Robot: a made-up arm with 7 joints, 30 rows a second.
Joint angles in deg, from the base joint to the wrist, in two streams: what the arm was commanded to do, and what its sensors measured. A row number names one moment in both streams.
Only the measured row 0 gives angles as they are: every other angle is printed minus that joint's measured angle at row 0.
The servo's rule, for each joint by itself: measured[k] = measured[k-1] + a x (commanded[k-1-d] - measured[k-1]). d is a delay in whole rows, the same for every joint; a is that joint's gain. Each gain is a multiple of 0.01, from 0.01 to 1. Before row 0 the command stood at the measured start. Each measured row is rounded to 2 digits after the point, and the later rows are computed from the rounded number. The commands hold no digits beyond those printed.
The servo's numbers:
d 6
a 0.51 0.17 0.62 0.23 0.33 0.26 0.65
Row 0, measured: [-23.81 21.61 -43.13 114.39 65.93 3.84 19.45]
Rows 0 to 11, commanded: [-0.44 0.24 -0.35 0.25 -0.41 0.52 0.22]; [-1.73 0.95 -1.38 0.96 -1.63 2.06 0.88]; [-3.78 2.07 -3.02 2.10 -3.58 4.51 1.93]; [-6.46 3.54 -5.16 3.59 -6.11 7.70 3.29]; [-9.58 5.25 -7.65 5.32 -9.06 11.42 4.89]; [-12.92 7.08 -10.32 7.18 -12.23 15.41 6.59]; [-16.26 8.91 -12.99 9.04 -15.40 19.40 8.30]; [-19.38 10.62 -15.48 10.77 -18.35 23.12 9.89]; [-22.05 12.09 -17.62 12.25 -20.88 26.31 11.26]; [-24.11 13.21 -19.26 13.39 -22.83 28.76 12.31]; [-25.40 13.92 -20.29 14.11 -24.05 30.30 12.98]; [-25.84 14.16 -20.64 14.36 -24.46 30.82 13.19]
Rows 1 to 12, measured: [0.00 0.00 0.00 0.00 0.00 0.00 0.00]; [0.00 0.00 0.00 0.00 0.00 0.00 0.00]; [0.00 0.00 0.00 0.00 0.00 0.00 0.00]; [0.00 0.00 0.00 0.00 0.00 0.00 0.00]; [0.00 0.00 0.00 0.00 0.00 0.00 0.00]; [0.00 0.00 0.00 0.00 0.00 0.00 0.00]; [-0.22 0.04 -0.22 0.06 -0.14 0.14 0.14]; [-0.99 0.19 -0.94 0.27 -0.63 0.64 0.62]; [-2.41 0.51 -2.23 0.69 -1.60 1.65 1.47]; [-4.48 1.03 -4.05 1.36 -3.09 3.22 2.65]; [-7.08 1.75 -6.28 2.27 -5.06 5.35 4.11]; [-10.06 2.66 -8.78 3.40 -7.43 7.97 5.72]
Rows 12 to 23, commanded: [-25.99 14.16 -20.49 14.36 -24.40 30.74 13.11]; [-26.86 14.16 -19.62 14.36 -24.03 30.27 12.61]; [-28.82 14.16 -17.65 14.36 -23.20 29.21 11.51]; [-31.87 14.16 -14.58 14.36 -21.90 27.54 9.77]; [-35.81 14.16 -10.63 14.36 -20.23 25.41 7.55]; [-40.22 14.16 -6.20 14.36 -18.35 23.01 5.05]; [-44.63 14.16 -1.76 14.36 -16.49 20.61 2.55]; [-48.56 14.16 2.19 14.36 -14.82 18.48 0.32]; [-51.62 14.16 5.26 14.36 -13.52 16.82 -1.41]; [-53.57 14.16 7.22 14.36 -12.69 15.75 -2.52]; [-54.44 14.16 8.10 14.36 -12.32 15.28 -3.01]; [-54.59 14.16 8.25 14.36 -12.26 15.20 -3.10]
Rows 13 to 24, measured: [-13.22 3.72 -11.39 4.70 -10.06 10.94 7.40]; [-16.36 4.89 -13.93 6.10 -12.80 14.11 9.02]; [-19.26 6.11 -16.22 7.51 -15.47 17.28 10.48]; [-21.73 7.32 -18.10 8.86 -17.90 20.26 11.67]; [-23.60 8.44 -19.46 10.07 -19.93 22.87 12.52]; [-24.74 9.41 -20.19 11.06 -21.42 24.94 12.96]; [-25.38 10.22 -20.38 11.82 -22.40 26.45 13.06]; [-26.13 10.89 -19.91 12.40 -22.94 27.44 12.77]; [-27.50 11.45 -18.51 12.85 -23.03 27.90 11.95]; [-29.73 11.91 -16.07 13.20 -22.66 27.81 10.53]; [-32.83 12.29 -12.70 13.47 -21.86 27.19 8.59]; [-36.60 12.61 -8.67 13.67 -20.70 26.10 6.29]
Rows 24 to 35, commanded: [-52.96 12.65 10.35 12.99 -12.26 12.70 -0.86]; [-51.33 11.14 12.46 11.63 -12.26 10.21 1.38]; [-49.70 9.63 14.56 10.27 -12.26 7.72 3.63]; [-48.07 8.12 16.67 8.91 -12.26 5.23 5.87]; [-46.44 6.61 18.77 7.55 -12.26 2.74 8.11]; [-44.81 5.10 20.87 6.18 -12.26 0.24 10.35]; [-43.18 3.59 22.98 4.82 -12.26 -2.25 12.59]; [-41.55 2.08 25.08 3.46 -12.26 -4.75 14.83]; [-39.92 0.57 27.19 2.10 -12.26 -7.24 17.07]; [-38.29 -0.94 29.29 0.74 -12.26 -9.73 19.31]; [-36.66 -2.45 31.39 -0.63 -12.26 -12.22 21.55]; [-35.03 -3.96 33.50 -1.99 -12.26 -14.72 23.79]
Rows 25 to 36, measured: [-40.70 12.87 -4.39 13.83 -19.31 24.67 3.86]; [-44.71 13.09 -0.31 13.95 -17.83 23.06 1.56]; [-48.23 13.27 3.14 14.04 -16.41 21.44 -0.37]; [-50.95 13.42 5.67 14.11 -15.18 19.96 -1.77]; [-52.73 13.55 7.18 14.17 -14.24 18.74 -2.58]; [-53.68 13.65 7.84 14.21 -13.59 17.82 -2.92]; [-53.31 13.48 9.40 13.93 -13.15 16.49 -1.58]; [-52.30 13.08 11.30 13.40 -12.86 14.86 0.34]; [-50.97 12.49 13.32 12.68 -12.66 13.00 2.48]; [-49.49 11.75 15.40 11.81 -12.53 10.98 4.68]; [-47.93 10.88 17.49 10.83 -12.44 8.84 6.91]; [-46.34 9.90 19.59 9.76 -12.38 6.60 9.15]
